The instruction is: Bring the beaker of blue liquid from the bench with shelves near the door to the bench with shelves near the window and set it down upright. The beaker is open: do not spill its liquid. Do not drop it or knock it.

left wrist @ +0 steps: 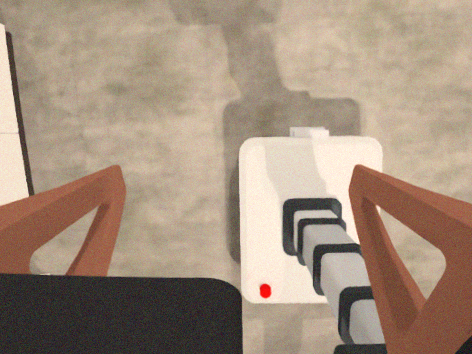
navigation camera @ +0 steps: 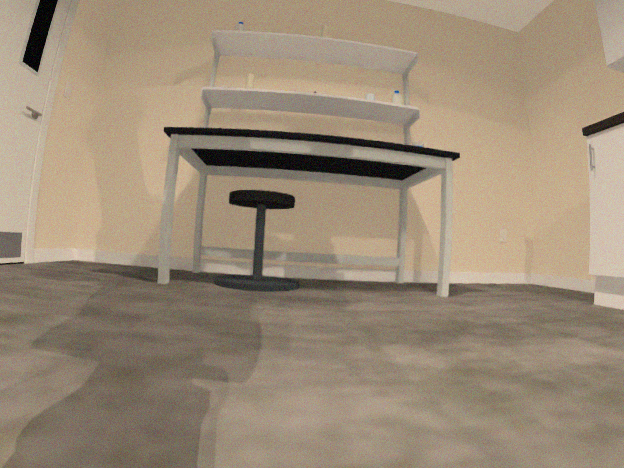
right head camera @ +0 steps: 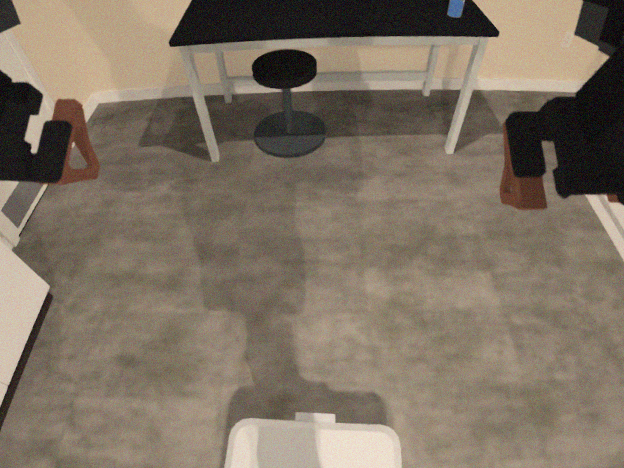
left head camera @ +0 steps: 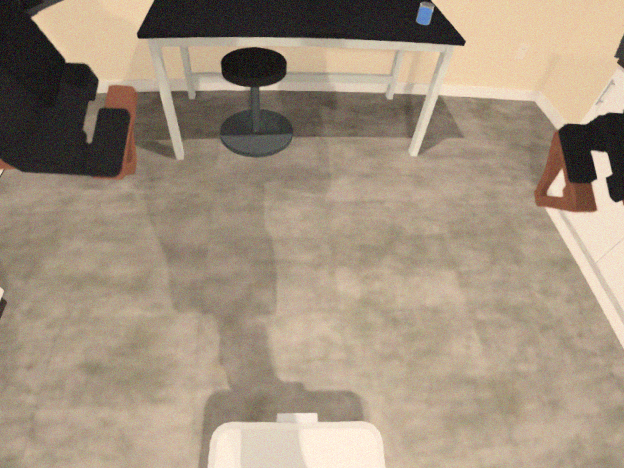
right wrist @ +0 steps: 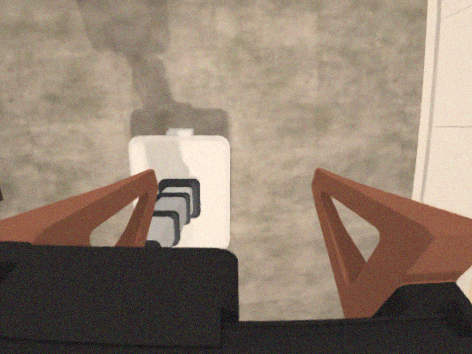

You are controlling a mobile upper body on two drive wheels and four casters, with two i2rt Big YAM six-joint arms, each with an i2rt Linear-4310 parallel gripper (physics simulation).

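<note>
The beaker of blue liquid (left head camera: 424, 14) (right head camera: 455, 7) stands upright on the black top of the bench (left head camera: 302, 20) (right head camera: 327, 20) (navigation camera: 302, 137), near its right end. In the right head camera its upper part is cut off. In the navigation camera this bench carries two shelves, and a door shows at the far left. The bench near the window does not show. My left gripper (left wrist: 237, 178) is open and empty, high above the floor and far from the beaker. My right gripper (right wrist: 234, 177) is open and empty too, also well away from the beaker.
A round black stool (left head camera: 253, 65) (right head camera: 284, 68) (navigation camera: 261, 198) stands at the bench's left half, partly under it. Bottles stand on the upper shelf (navigation camera: 312, 45) and lower shelf (navigation camera: 302, 100). The door (navigation camera: 15, 166) is at the left. A white cabinet (navigation camera: 609, 201) stands at the right.
</note>
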